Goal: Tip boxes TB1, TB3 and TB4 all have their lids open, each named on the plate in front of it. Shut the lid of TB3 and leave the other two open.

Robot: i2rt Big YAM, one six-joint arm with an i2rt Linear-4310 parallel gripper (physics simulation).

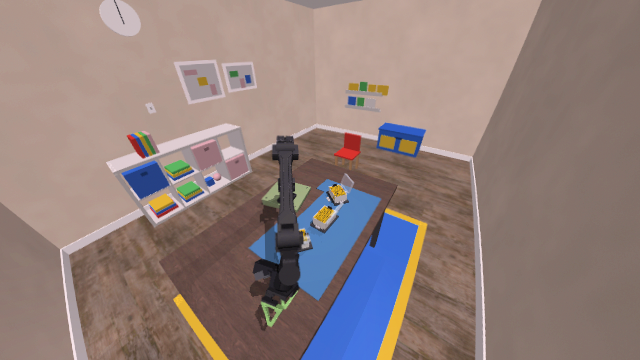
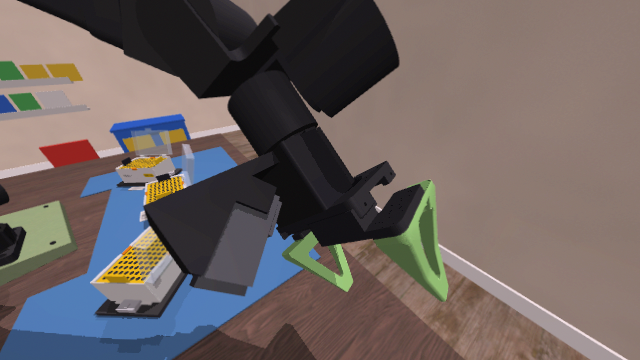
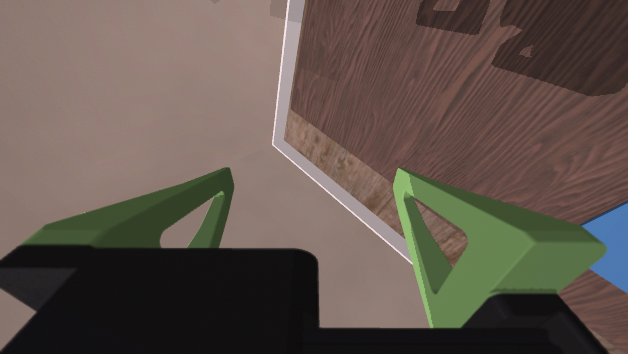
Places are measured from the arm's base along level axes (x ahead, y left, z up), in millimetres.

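Where they show: gripper, fingertip midpoint: (image 1: pixel 277 316) (image 2: pixel 387 289) (image 3: pixel 313 177).
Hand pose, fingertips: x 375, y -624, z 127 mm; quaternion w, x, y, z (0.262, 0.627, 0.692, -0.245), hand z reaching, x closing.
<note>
After its pixels a point has its place.
Three white tip boxes with yellow racks stand in a row on the blue mat (image 1: pixel 345 235) @(x 448, y -112, z -31 mm) (image 2: pixel 210 310) @(x 257, y -409, z -31 mm). The far box (image 1: pixel 337 193) (image 2: pixel 145 170) @(x 288, y 130, z 21 mm) has its clear lid (image 1: pixel 348 183) @(x 356, y 228, z 75 mm) (image 2: pixel 151 142) @(x 345, y 239, z 72 mm) raised. The middle box (image 1: pixel 324 218) @(x 312, y -89, z 26 mm) (image 2: pixel 164 190) @(x 297, y -63, z 25 mm) has a raised clear lid (image 2: pixel 188 160) @(x 362, y -132, z 109 mm). The near box (image 1: pixel 304 241) @(x 302, y -307, z 81 mm) (image 2: pixel 132 265) is partly behind the arm; its lid's position is hard to tell. The plate names are too small to read. My gripper (image 1: pixel 281 314) @(x 375, y -624, z 127 mm) (image 2: pixel 396 294) @(x 375, y -624, z 127 mm) (image 3: pixel 313 177) @(x 375, y -624, z 127 mm) is open and empty, raised near the table's near end, away from the boxes.
The arm's green base block (image 1: pixel 270 198) @(x -97, y -52, z 12 mm) (image 2: pixel 40 235) @(x 64, y 16, z -7 mm) is on the dark wooden table (image 1: pixel 210 260) @(x -126, y -535, z -34 mm) (image 3: pixel 450 125) @(x 380, y -591, z -34 mm), left of the mat. The black arm reaches from it past the near box. A white shelf unit (image 1: pixel 175 147) and red chair (image 1: pixel 352 142) stand beyond the table.
</note>
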